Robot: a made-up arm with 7 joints. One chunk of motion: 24 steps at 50 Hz.
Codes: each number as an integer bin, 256 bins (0 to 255) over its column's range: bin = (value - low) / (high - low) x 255, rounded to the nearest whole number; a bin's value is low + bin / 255 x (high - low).
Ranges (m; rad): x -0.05..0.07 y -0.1..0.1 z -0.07..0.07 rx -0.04..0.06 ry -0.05..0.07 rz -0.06..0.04
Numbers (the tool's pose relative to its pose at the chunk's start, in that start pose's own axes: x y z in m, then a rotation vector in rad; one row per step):
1: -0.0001 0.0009 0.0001 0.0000 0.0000 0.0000
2: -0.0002 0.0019 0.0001 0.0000 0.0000 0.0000
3: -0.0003 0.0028 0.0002 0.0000 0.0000 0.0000
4: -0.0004 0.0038 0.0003 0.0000 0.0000 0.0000
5: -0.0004 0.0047 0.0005 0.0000 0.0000 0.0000
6: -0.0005 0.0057 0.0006 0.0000 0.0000 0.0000
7: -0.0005 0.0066 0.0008 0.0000 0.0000 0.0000
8: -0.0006 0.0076 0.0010 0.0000 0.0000 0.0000
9: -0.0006 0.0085 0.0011 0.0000 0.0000 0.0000
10: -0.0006 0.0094 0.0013 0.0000 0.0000 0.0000
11: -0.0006 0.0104 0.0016 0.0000 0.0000 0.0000
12: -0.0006 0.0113 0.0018 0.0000 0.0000 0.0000
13: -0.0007 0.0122 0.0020 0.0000 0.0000 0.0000
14: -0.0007 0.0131 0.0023 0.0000 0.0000 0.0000
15: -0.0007 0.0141 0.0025 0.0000 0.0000 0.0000
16: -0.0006 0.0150 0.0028 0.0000 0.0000 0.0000
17: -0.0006 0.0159 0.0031 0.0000 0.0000 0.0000
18: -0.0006 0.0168 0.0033 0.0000 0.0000 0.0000
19: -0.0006 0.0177 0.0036 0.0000 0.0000 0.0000
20: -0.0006 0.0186 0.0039 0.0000 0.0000 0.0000
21: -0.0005 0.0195 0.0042 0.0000 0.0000 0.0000
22: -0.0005 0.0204 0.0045 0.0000 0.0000 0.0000
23: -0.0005 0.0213 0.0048 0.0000 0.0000 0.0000
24: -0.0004 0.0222 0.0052 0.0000 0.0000 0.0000
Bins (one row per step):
1: 106 129 128 102 106 153
2: 106 130 128 102 106 153
3: 106 131 128 102 106 153
4: 105 132 128 102 106 153
5: 105 133 128 102 106 153
6: 105 135 129 102 106 153
7: 105 136 129 102 106 153
8: 105 137 129 102 106 153
9: 105 138 130 102 106 153
10: 105 139 130 102 106 153
11: 105 141 130 102 106 153
12: 105 142 131 102 106 153
13: 105 143 131 102 106 153
14: 105 144 132 102 106 153
15: 105 145 132 102 106 153
16: 105 147 133 102 106 153
17: 105 148 133 102 106 153
18: 105 149 134 102 106 153
19: 105 150 134 102 106 153
20: 105 151 135 102 106 153
21: 105 152 135 102 106 153
22: 105 154 136 102 106 153
23: 105 155 136 102 106 153
24: 105 156 137 102 106 153

